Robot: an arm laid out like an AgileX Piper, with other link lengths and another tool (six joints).
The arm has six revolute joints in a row. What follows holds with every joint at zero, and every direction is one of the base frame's. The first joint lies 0.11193 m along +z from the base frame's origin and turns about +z. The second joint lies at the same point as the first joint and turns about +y. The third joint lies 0.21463 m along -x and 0.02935 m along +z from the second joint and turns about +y. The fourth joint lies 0.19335 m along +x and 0.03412 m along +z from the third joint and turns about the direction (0.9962, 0, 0.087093). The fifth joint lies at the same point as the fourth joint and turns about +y. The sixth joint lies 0.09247 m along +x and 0.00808 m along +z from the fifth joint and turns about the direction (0.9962, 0, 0.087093). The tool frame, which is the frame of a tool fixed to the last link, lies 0.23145 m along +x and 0.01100 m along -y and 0.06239 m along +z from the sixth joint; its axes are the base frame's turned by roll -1.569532, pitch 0.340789 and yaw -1.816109 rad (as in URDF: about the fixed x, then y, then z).
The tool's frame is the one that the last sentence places.
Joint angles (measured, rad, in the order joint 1, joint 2, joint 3, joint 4, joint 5, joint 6), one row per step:
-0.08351, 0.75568, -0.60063, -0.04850, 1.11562, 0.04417
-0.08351, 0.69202, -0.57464, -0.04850, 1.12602, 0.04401
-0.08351, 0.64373, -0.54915, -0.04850, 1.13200, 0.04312
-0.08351, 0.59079, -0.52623, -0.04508, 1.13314, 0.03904
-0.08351, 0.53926, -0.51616, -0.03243, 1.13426, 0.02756
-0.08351, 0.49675, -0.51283, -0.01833, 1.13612, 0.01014
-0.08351, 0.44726, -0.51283, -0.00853, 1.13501, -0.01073
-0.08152, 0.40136, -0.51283, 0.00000, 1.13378, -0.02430
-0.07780, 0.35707, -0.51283, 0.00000, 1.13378, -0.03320
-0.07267, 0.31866, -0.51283, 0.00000, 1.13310, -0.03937
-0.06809, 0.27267, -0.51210, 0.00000, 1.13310, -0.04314
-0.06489, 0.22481, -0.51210, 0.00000, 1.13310, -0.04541
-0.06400, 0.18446, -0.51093, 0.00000, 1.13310, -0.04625
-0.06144, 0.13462, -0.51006, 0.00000, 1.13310, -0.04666
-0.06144, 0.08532, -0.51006, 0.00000, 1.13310, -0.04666
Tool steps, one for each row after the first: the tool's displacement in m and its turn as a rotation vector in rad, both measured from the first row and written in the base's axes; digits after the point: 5 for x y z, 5 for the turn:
-0.00295, 0.00016, 0.00294, -0.00236, -0.02717, -0.00036
-0.00603, 0.00041, 0.00305, -0.00412, -0.04387, 0.00017
-0.00627, 0.00155, 0.00566, -0.00478, -0.07263, 0.00378
-0.00311, 0.00530, 0.01257, -0.00050, -0.11307, 0.01421
0.00043, 0.00969, 0.02010, 0.00247, -0.15033, 0.03031
0.00565, 0.01290, 0.03144, -0.00248, -0.20027, 0.04970
0.00998, 0.01597, 0.04223, -0.00546, -0.24718, 0.06456
0.01319, 0.01696, 0.05260, -0.01445, -0.29063, 0.07631
0.01578, 0.01824, 0.06186, -0.02137, -0.32912, 0.08688
0.01805, 0.01934, 0.07252, -0.02781, -0.37391, 0.09474
0.01992, 0.02008, 0.08403, -0.03394, -0.42138, 0.09985
0.02092, 0.02026, 0.09325, -0.03873, -0.46028, 0.10141
0.02173, 0.02085, 0.10494, -0.04395, -0.50898, 0.10419
0.02195, 0.02084, 0.11691, -0.04957, -0.55799, 0.10408

